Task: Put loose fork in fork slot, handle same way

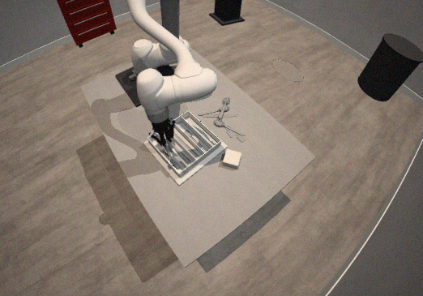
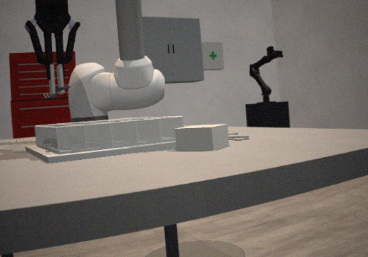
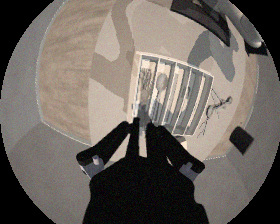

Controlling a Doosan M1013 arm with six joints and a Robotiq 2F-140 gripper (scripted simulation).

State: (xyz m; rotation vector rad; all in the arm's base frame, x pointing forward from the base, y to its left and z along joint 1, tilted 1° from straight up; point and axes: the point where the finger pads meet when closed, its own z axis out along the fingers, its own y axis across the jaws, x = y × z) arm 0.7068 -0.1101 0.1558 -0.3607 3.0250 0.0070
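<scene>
Now: the cutlery tray 12 cm below my hand, 10 cm to the left of it and 6 cm behind it. Round my hand: white box: 28 cm to the left, 15 cm below, 15 cm ahead.
</scene>
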